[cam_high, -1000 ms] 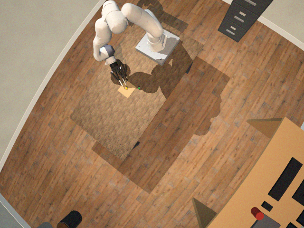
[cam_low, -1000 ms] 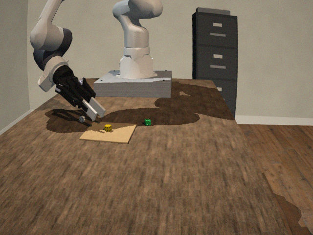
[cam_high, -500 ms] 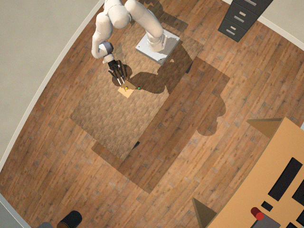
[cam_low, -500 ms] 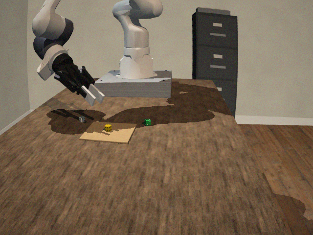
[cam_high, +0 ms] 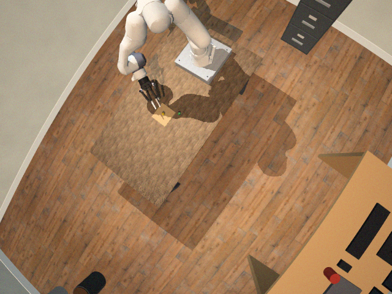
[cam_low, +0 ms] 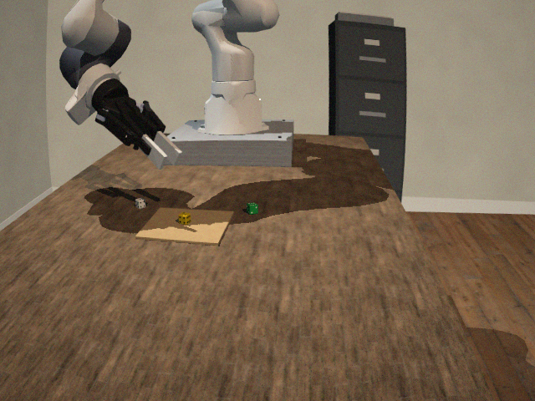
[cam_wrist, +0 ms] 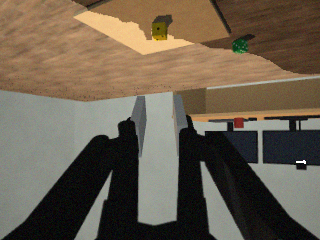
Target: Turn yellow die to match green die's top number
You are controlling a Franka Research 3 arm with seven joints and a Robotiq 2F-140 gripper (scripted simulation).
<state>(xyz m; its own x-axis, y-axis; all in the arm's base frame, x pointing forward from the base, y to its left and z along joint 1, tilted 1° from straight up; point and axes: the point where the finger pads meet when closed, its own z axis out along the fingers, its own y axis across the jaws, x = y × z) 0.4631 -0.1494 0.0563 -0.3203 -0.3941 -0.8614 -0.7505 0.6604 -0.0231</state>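
Right now my hand is 40 mm short of the yellow die, 40 mm to the right of it and 110 mm above it. Round my hand: white die (60 mm behind, 50 mm to the right, 120 mm below); then tan mat (40 mm ahead, 40 mm to the left, 120 mm below); then green die (10 mm behind, 160 mm to the left, 120 mm below).
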